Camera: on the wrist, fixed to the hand. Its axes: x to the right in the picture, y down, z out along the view.
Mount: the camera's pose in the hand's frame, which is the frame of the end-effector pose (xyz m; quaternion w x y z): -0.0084 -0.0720 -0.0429 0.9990 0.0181 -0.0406 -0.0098
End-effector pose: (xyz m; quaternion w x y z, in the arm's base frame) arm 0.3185 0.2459 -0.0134 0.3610 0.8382 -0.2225 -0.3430
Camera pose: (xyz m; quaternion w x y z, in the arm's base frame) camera 0.3535 0.3166 -0.0429 0.3331 0.8321 -0.2349 -0.3762
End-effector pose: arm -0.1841 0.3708 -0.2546 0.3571 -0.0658 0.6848 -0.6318
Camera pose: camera -0.2285 0.3966 -0.1878 0.3795 -0.0916 0.6575 -0.6444
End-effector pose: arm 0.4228 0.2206 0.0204 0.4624 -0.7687 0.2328 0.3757
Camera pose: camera 0.4840 0.2161 0.0781 0.4890 -0.7465 0.2130 0.3978
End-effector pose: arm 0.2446 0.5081 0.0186 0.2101 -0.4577 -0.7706 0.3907
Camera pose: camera 0.2390 0.4985 0.1021 0.1907 -0.4300 -0.7757 0.4207
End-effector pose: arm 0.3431 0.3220 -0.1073 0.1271 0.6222 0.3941 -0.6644
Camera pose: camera 0.3284 0.3959 -0.0696 0.1252 0.5930 0.3826 -0.6973
